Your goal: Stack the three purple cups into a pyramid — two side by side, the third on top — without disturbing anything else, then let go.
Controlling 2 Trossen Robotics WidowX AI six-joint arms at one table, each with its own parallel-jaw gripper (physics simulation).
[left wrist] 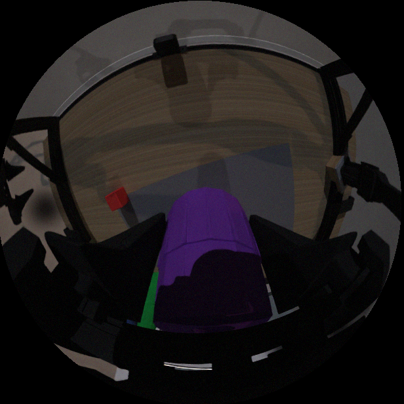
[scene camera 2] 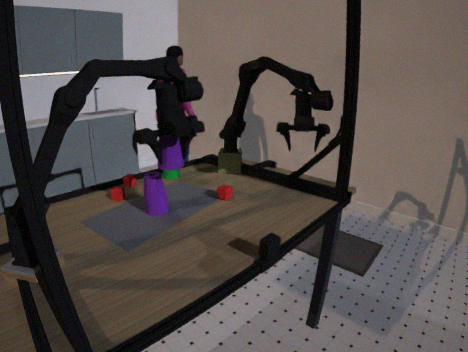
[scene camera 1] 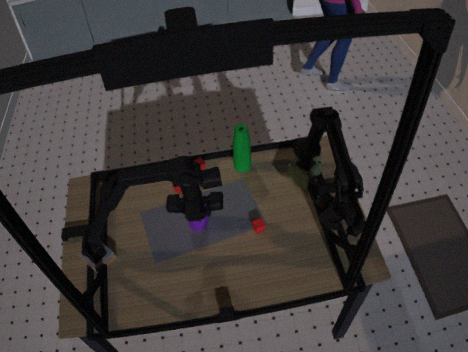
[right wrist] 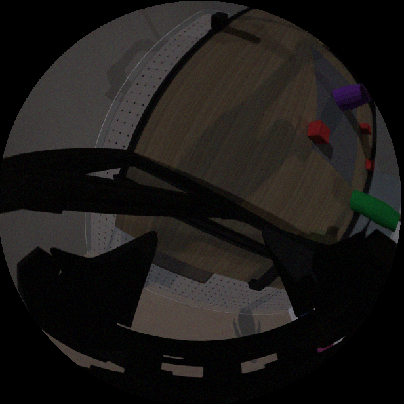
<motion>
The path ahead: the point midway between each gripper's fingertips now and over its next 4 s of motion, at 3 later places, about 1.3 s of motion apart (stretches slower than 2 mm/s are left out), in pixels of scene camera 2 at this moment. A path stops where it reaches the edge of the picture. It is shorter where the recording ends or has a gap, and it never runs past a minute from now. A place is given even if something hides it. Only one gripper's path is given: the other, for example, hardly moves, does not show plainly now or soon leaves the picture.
My left gripper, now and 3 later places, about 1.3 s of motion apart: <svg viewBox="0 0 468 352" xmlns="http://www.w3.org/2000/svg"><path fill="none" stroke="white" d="M172 161L175 181L178 199L179 205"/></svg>
</motion>
